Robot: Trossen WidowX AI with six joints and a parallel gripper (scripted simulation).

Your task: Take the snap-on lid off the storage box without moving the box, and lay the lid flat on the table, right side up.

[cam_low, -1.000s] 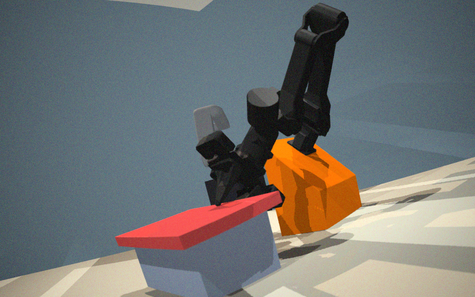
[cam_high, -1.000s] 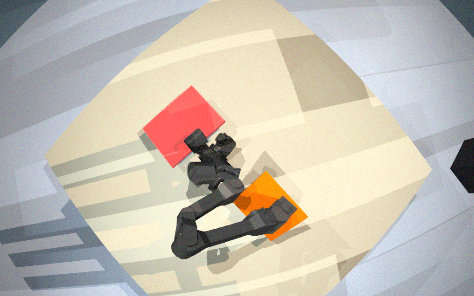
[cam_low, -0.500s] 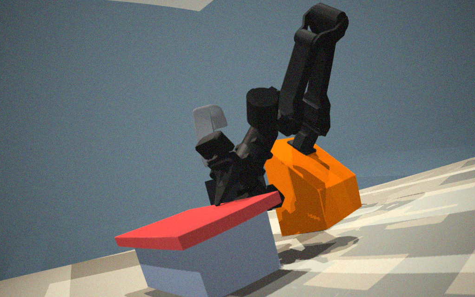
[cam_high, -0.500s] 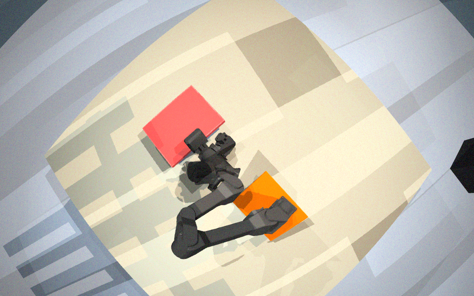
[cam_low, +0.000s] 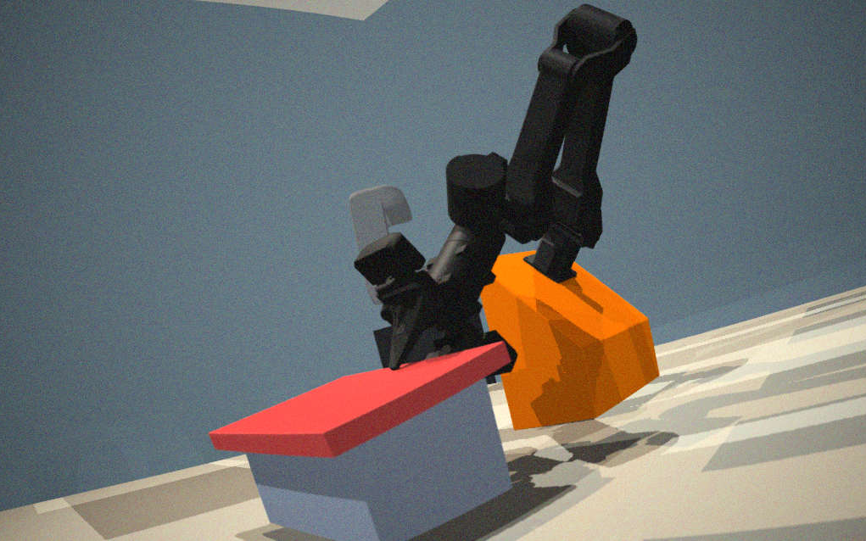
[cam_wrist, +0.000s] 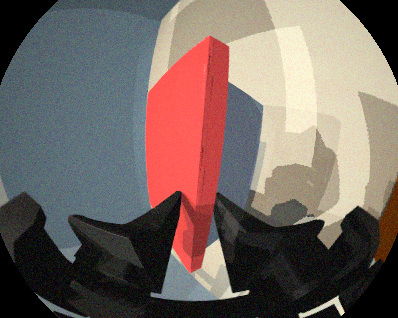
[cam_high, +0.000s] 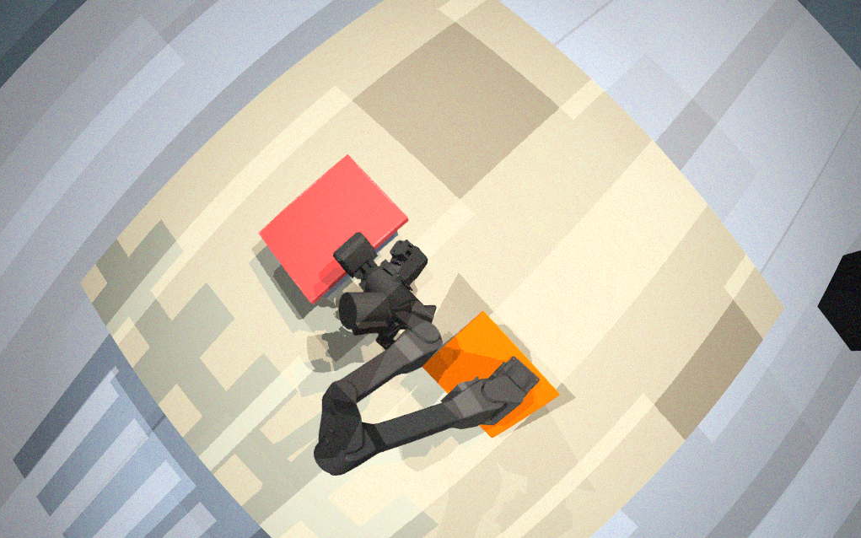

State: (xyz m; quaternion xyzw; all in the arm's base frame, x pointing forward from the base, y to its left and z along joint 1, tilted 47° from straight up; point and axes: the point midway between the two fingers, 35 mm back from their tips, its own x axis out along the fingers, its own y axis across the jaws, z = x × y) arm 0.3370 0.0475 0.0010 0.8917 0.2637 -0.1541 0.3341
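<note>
My gripper tip is 8 cm short of the red lid, 1 cm to the left of it and 1 cm above it. The rest, counted from my gripper tip: storage box 7 cm ahead, 1 cm to the right, 6 cm below.
</note>
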